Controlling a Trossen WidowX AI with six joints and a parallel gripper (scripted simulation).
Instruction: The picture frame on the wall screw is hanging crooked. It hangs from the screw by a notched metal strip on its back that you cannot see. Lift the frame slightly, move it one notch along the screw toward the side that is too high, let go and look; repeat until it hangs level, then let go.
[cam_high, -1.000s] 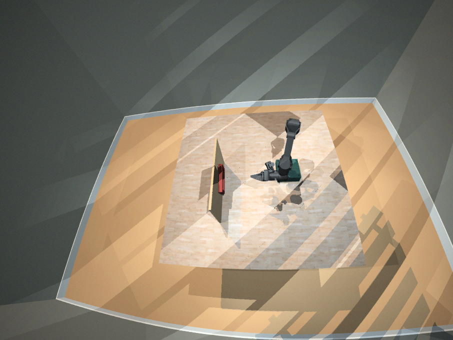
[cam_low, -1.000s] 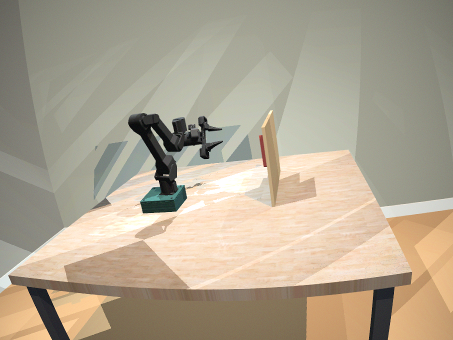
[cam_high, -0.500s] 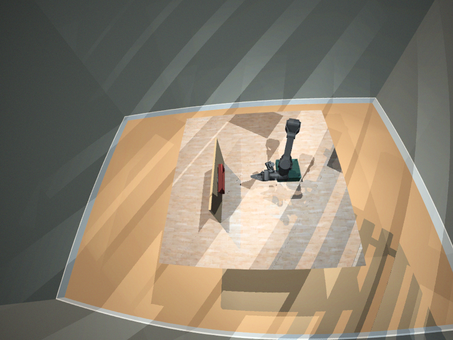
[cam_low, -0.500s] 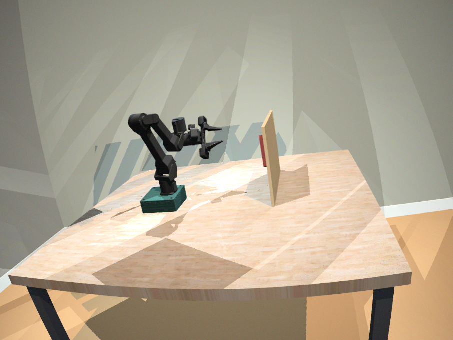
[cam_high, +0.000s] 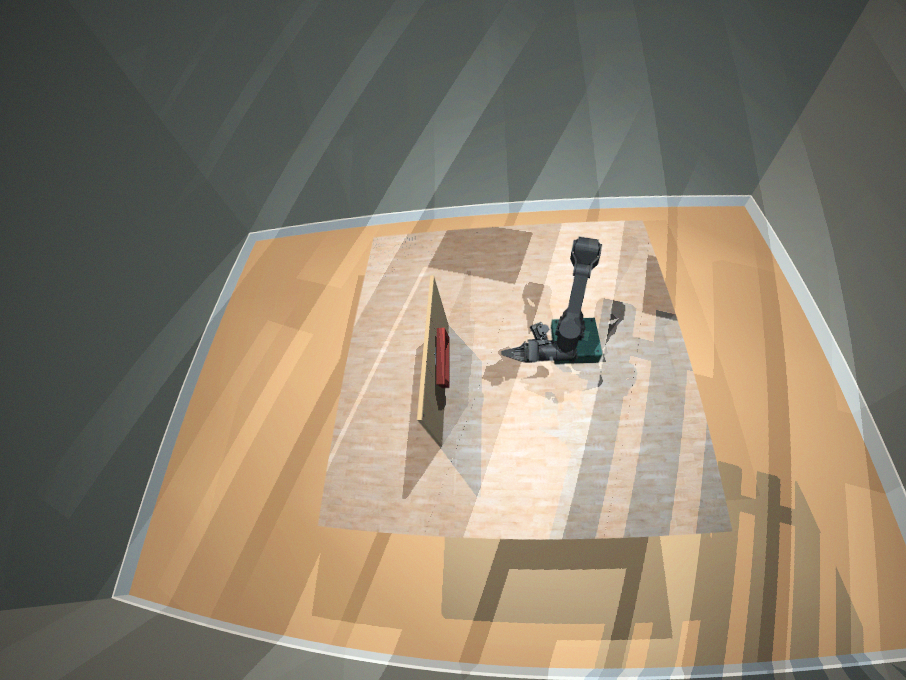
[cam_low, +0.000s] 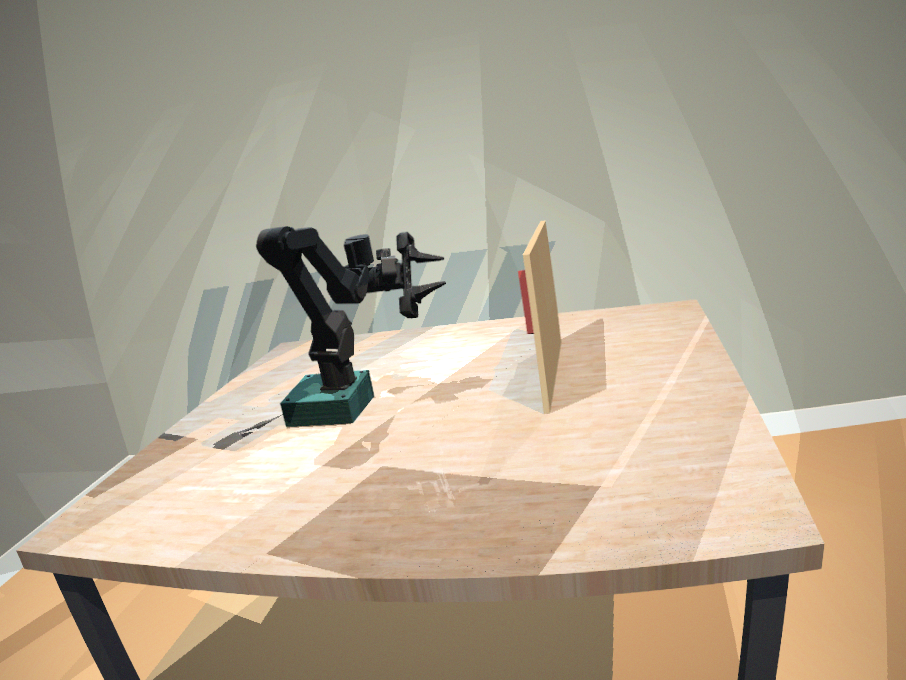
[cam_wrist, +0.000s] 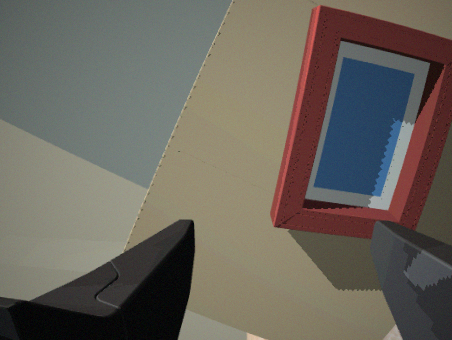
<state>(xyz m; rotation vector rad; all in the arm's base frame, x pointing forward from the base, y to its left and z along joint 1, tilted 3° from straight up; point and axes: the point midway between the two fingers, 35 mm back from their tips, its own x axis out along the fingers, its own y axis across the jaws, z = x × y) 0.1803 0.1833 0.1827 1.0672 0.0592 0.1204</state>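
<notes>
My gripper tip is now 200 mm short of the picture frame, 10 mm to the left of it and 90 mm above it. From my gripper tip the other things lie so: wall panel: 210 mm ahead, 100 mm below.
</notes>
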